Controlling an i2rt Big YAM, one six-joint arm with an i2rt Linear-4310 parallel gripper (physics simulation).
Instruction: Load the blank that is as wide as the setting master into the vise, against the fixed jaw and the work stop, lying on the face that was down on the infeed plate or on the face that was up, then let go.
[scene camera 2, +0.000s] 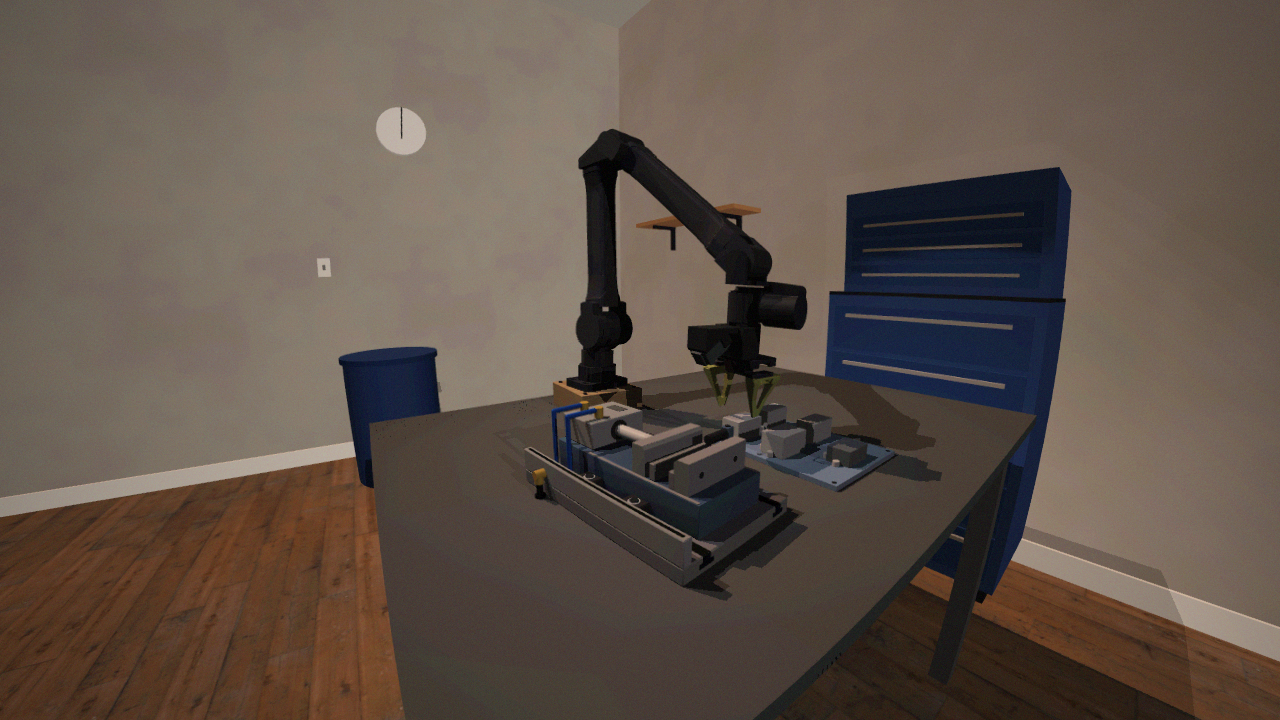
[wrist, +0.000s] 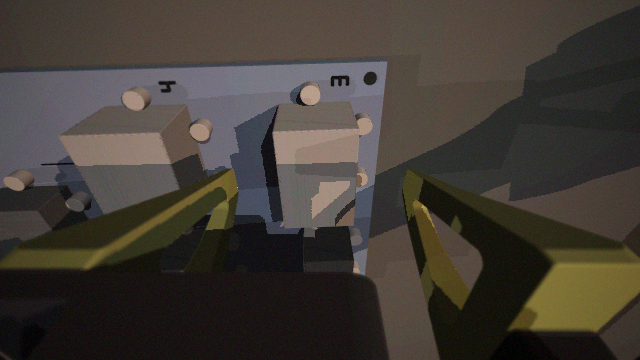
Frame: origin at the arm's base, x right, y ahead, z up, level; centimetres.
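Seen in the pictures: gripper, fingertip midpoint: (scene camera 2: 737, 410) (wrist: 320, 180); arm's base at its link origin: (scene camera 2: 597, 384).
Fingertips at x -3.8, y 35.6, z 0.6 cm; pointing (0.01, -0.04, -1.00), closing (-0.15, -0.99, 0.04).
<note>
Pixels of each thing's top centre, then the offset from my fingertips to it.
- infeed plate at its top centre: (wrist: 188, 212) (scene camera 2: 798, 444) dx -4.4, dy +9.7, dz -4.9 cm
- light block at its top centre: (wrist: 317, 184) (scene camera 2: 742, 416) dx -1.1, dy +0.3, dz -1.3 cm
- wider block at its top centre: (wrist: 134, 189) (scene camera 2: 784, 430) dx +0.2, dy +9.3, dz -1.3 cm
- small dark block at its top centre: (wrist: 328, 290) (scene camera 2: 771, 407) dx -10.0, dy +0.9, dz -1.3 cm
- vise at its top centre: (scene camera 2: 646, 426) dx +25.4, dy +3.6, dz +4.2 cm
- light rail at its top centre: (scene camera 2: 589, 483) dx +34.3, dy +3.6, dz -0.7 cm
My gripper (scene camera 2: 740, 408) (wrist: 320, 180) is open and empty, above the infeed plate (scene camera 2: 805, 471) (wrist: 215, 100). In the wrist view, a light block (wrist: 315, 145) by the "3"-like mark appears between the spread fingertips and stands against pegs. A wider block (wrist: 120, 150) is left of it, and a small dark block (wrist: 327, 250) is below it. A dark block (wrist: 30, 210) shows at the left edge. The vise (scene camera 2: 662, 488) stands left of the plate, its fixed jaw (scene camera 2: 711, 465) at the near end. I cannot tell which block matches the setting master or identify the work stop.
A light rail (scene camera 2: 608, 519) runs along the vise's near side, with blue hoops (scene camera 2: 569, 438) at its far left. The arm's wooden base (scene camera 2: 581, 394) is behind the vise. More blocks (scene camera 2: 783, 440) (scene camera 2: 845, 452) stand on the plate. A blue cabinet (scene camera 2: 939, 340) is behind the table.
</note>
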